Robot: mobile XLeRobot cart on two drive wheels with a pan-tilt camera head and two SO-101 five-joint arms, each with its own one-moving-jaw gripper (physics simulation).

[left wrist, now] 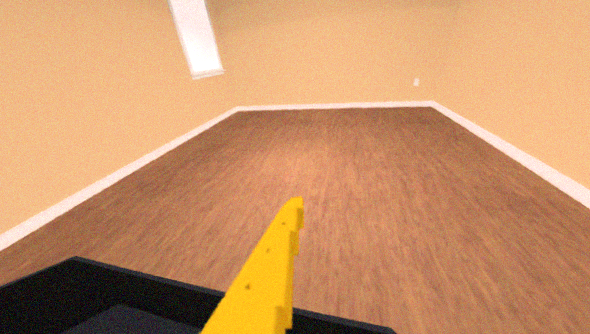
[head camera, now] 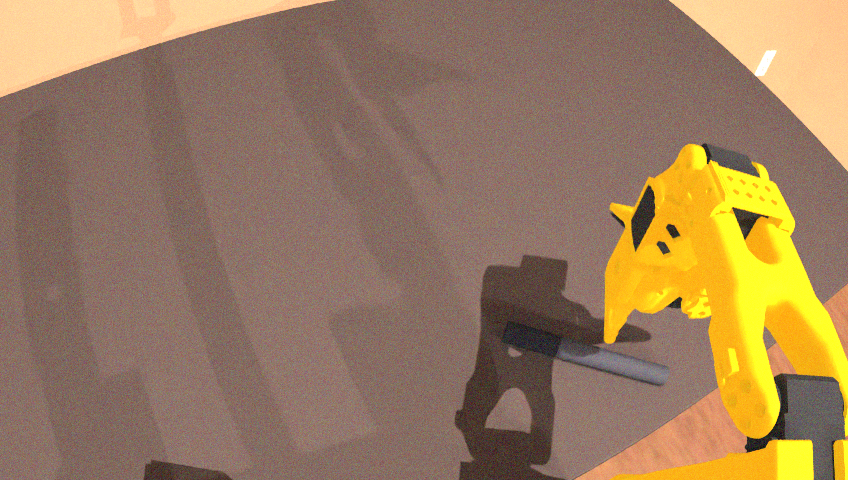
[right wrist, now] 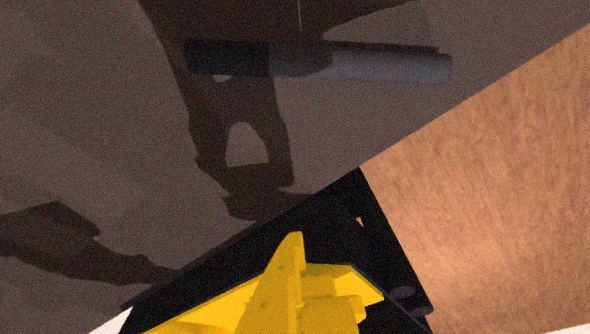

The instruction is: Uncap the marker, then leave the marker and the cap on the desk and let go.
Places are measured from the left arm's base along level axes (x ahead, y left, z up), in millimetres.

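Pixels of known places: left hand, tool point: (left wrist: 303, 208); right hand, tool point: (head camera: 612, 337) (right wrist: 303, 244); right arm's base, link origin: (right wrist: 324, 295).
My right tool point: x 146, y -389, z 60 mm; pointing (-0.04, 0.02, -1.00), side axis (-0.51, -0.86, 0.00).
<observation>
For each thing: its top centre in the pictures, then the offset to it from my right tool point. Level surfaces: height alone.
- marker, top centre: (right wrist: 323, 65) (head camera: 594, 351) 23 mm ahead, 40 mm right, 96 mm down
- grey-brown desk, surface height: 115 mm down
- dark cap, top centre: (right wrist: 226, 60) (head camera: 534, 333) 62 mm ahead, 4 mm left, 96 mm down
- wood floor, surface height: 835 mm down
The marker (head camera: 618, 360) (right wrist: 390, 66) lies on the grey-brown desk (head camera: 571, 118) (right wrist: 65, 90). Its grey-blue barrel points right in both views. The dark cap (head camera: 531, 339) (right wrist: 227, 57) is at its left end, in line with the barrel and touching it. My right gripper (head camera: 610, 273) is open above the desk, up and to the right of the cap in the head view. In the right wrist view one notched jaw (right wrist: 295, 255) shows, below the marker in the picture. My left gripper is open; one notched jaw (left wrist: 280, 250) shows in the left wrist view, over the floor. The marker does not show there.
The desk's near edge runs diagonally past the marker's barrel end, with wood floor (head camera: 672, 443) (right wrist: 500, 165) beyond. Black cart parts (right wrist: 320, 215) and yellow arm parts show below that edge. A black tray-like body (left wrist: 45, 290) is under the left jaw. Arm shadows cross the desk.
</observation>
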